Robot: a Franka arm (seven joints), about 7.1 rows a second.
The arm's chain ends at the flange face. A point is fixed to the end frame.
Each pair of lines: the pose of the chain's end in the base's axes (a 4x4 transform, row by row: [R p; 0 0 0 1], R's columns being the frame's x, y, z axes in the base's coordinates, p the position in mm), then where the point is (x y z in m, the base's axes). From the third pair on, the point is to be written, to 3 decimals.
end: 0.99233, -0.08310, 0.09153, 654.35; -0.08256, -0.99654, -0.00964, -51.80; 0.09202, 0.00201, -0.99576, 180.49; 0, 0, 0, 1
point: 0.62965 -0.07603 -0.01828
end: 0.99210, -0.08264, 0.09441, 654.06; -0.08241, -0.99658, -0.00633, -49.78; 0.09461, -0.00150, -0.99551, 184.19; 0, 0, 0, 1
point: 0.62995 -0.07337 -0.01473
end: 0.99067, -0.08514, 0.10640, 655.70; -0.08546, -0.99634, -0.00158, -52.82; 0.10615, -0.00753, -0.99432, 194.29; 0, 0, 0, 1
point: 0.634 -0.075 -0.005
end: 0.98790, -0.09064, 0.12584, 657.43; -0.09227, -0.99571, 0.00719, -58.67; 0.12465, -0.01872, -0.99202, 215.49; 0, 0, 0, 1
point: 0.639 -0.079 0.016
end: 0.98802, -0.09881, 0.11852, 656.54; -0.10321, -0.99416, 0.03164, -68.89; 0.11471, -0.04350, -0.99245, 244.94; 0, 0, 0, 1
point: 0.637 -0.084 0.045
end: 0.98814, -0.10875, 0.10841, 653.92; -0.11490, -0.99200, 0.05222, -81.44; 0.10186, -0.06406, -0.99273, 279.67; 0, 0, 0, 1
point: 0.632 -0.092 0.079
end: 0.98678, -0.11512, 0.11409, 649.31; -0.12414, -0.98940, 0.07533, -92.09; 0.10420, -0.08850, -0.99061, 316.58; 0, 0, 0, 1
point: 0.628 -0.098 0.116
